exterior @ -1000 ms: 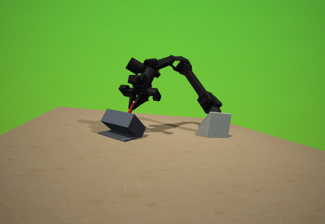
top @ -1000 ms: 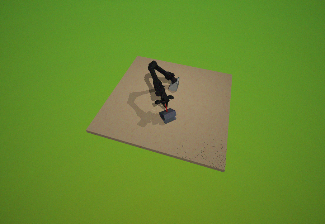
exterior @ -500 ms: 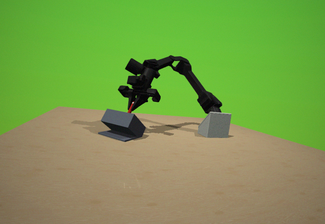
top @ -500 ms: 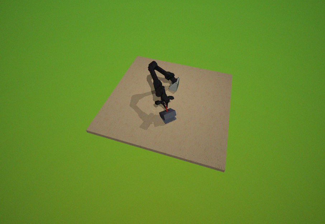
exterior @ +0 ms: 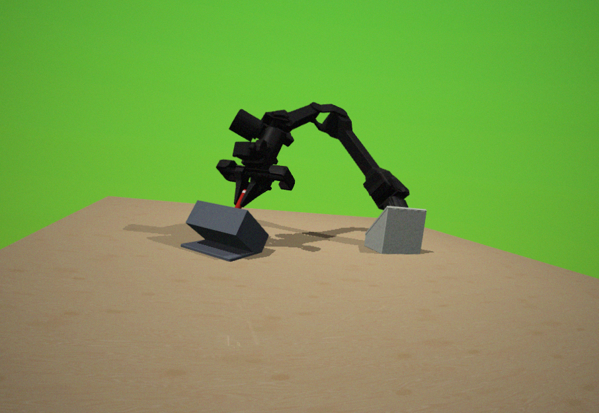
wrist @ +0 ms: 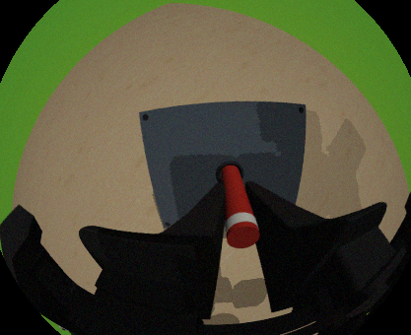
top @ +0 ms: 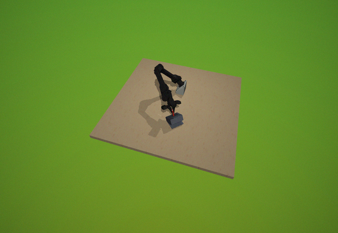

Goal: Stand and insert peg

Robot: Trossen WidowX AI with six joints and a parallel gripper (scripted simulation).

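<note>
My gripper tip is 20 mm short of the panel, 20 mm to the right of it and 50 mm above it. From my gripper tip the other things lie so: flat base plate (30 mm ahead, 30 mm to the left, 90 mm below); then red peg (10 mm behind, 10 mm to the right, 10 mm above).
</note>
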